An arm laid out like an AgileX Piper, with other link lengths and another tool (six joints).
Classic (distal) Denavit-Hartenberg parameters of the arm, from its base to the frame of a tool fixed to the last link. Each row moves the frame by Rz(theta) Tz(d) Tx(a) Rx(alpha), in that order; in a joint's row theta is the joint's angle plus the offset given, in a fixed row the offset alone. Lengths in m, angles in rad.
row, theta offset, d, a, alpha
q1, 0, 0.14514, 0, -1.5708
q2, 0.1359, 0, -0.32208, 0
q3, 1.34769, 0, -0.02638, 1.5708
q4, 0, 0.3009, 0, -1.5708
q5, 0, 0, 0, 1.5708
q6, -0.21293, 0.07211, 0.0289, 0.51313
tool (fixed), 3.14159, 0.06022, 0, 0
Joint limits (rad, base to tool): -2.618..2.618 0..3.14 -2.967..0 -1.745..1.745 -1.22..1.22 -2.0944..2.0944
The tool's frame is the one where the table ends.
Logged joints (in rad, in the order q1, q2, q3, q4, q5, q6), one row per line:
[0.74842, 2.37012, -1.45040, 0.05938, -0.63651, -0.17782]
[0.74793, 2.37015, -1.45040, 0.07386, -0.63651, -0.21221]
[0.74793, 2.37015, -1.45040, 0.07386, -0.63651, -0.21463]
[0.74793, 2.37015, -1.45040, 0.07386, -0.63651, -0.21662]
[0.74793, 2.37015, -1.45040, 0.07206, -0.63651, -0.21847]
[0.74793, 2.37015, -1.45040, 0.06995, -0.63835, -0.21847]
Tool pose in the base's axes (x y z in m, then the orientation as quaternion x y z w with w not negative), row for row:
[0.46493, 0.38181, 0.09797, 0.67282, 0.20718, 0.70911, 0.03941]
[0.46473, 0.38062, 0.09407, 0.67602, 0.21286, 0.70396, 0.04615]
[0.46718, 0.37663, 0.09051, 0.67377, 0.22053, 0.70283, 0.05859]
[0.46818, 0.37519, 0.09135, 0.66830, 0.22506, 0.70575, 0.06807]
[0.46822, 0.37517, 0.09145, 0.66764, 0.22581, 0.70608, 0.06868]
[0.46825, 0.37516, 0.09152, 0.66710, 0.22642, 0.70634, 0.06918]
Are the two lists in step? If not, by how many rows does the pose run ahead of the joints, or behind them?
The pose runs 2 rows behind the joints: the pose in row i belongs to the joints in row i - 2.
